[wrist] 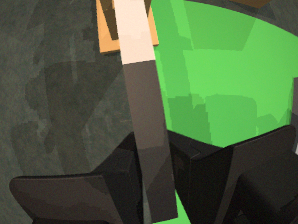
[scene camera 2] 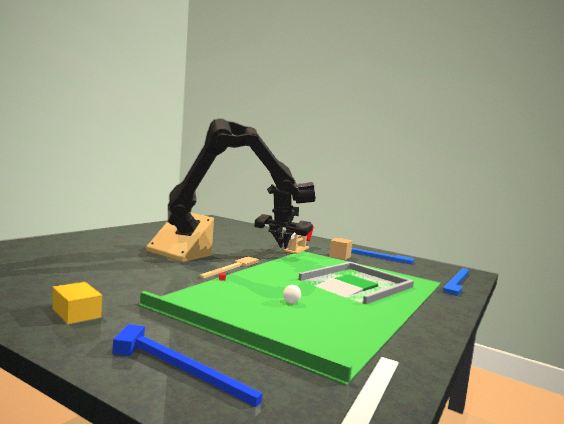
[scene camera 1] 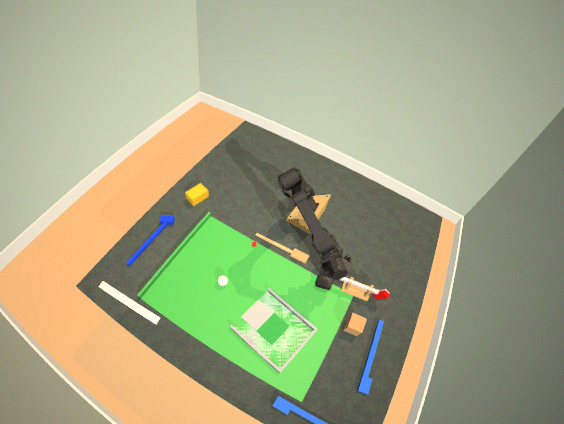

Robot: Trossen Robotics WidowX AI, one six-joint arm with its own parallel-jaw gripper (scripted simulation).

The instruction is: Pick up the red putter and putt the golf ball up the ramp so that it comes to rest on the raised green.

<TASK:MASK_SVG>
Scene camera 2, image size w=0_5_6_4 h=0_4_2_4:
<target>gripper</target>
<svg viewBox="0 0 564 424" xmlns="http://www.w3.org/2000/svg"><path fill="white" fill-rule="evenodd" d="M292 204L284 208L274 206L272 209L274 220L271 215L262 214L254 222L257 228L263 228L265 224L269 225L268 231L272 233L276 241L282 237L283 227L286 228L286 231L283 233L285 249L294 233L307 236L312 231L311 222L302 220L298 224L292 222L294 216L299 216L299 207L293 207Z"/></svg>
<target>yellow cube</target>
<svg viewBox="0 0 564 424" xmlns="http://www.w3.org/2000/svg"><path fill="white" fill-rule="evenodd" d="M86 282L53 287L52 309L67 324L101 317L102 295Z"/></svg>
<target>blue hammer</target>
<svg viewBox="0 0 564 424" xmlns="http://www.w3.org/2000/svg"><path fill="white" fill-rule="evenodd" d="M113 338L112 354L131 356L133 351L139 347L254 407L262 403L263 394L260 391L144 337L145 326L128 324Z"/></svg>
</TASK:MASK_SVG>
